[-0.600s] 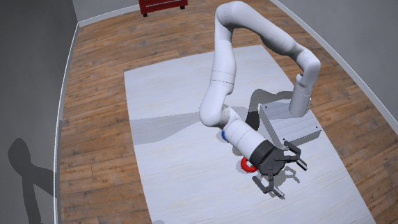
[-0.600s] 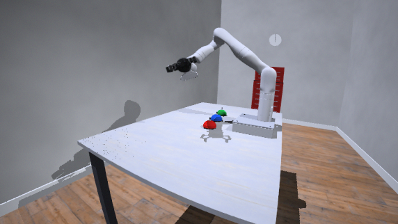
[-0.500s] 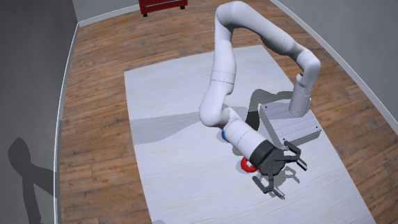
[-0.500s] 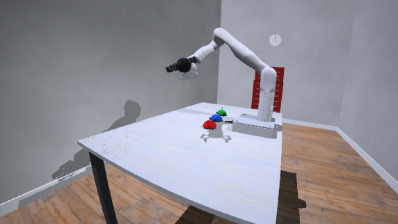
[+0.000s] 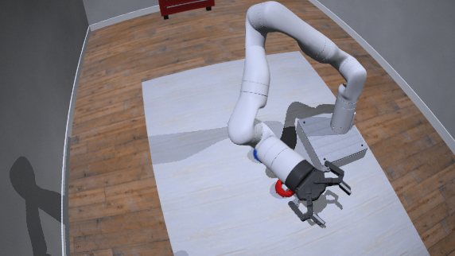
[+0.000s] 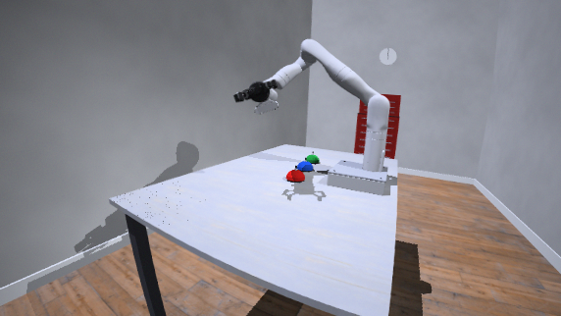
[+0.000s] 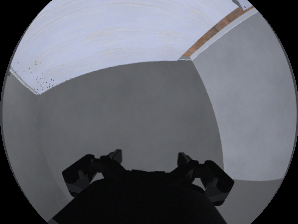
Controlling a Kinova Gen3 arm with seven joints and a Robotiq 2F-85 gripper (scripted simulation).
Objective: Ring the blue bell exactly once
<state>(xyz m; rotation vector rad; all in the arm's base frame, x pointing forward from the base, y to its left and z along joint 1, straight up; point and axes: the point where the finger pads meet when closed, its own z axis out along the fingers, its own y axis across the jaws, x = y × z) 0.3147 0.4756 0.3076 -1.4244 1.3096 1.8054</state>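
My gripper is now 470 mm to the left of the blue bell, 330 mm above it and 20 mm short of it. Also, from my hand: red bell 330 mm below, 300 mm to the right, 10 mm behind; then green bell 650 mm to the right, 330 mm below, 60 mm ahead.
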